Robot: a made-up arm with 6 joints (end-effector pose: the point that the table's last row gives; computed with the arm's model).
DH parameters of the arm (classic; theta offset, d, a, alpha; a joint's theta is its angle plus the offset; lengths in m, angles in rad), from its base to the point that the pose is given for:
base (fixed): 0 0.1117 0 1.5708
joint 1: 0.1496 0 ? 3.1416
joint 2: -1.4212 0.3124 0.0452 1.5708
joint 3: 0 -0.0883 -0.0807 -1.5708
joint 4: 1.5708 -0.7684 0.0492 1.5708
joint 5: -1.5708 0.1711 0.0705 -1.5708
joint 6: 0 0.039 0.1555 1.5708
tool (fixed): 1.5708 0.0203 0 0
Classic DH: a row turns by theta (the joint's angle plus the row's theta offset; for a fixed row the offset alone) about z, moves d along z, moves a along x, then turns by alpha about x.
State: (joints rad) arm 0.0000 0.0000 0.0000 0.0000 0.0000 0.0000
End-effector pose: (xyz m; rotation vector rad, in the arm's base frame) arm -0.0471 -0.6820 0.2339 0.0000 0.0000 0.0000
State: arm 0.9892 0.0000 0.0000 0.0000 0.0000 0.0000
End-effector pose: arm -0.1280 -0.6820 0.1395 0.0000 -0.9892 0.0000
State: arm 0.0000 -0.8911 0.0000 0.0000 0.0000 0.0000
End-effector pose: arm -0.2339 -0.6820 0.3133 0.0000 -0.8911 0.0000
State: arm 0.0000 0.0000 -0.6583 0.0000 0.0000 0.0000
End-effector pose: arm -0.0471 -0.5419 -0.3976 0.6583 0.0000 0.0000
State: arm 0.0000 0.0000 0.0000 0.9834 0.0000 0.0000
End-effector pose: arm 0.0729 -0.6820 0.0752 0.0000 0.9834 0.0000
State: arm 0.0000 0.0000 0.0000 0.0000 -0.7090 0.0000
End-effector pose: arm -0.2036 -0.6529 0.2339 0.0000 0.0000 -0.7090
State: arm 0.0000 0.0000 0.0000 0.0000 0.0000 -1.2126
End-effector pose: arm -0.0471 -0.5620 0.3663 -1.2126 0.0000 0.0000
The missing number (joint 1, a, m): -0.2261
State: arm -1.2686 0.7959 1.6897 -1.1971 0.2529 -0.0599
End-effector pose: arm 0.8033 0.5531 -0.1177 0.1558 0.5947 1.9886
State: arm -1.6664 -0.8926 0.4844 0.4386 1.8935 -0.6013
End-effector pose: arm 0.5721 -0.2460 0.3638 0.4059 0.7075 1.9133
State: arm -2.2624 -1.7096 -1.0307 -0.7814 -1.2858 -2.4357
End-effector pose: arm -0.1717 -0.2518 -0.1466 -0.8382 1.8395 -0.2879
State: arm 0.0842 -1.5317 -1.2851 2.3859 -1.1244 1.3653
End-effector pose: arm 0.5684 0.1356 0.2312 0.5921 0.2754 -0.0525
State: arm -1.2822 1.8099 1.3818 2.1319 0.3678 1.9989
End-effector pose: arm -0.1135 -0.0024 -0.4616 -2.6515 1.2494 -0.9842
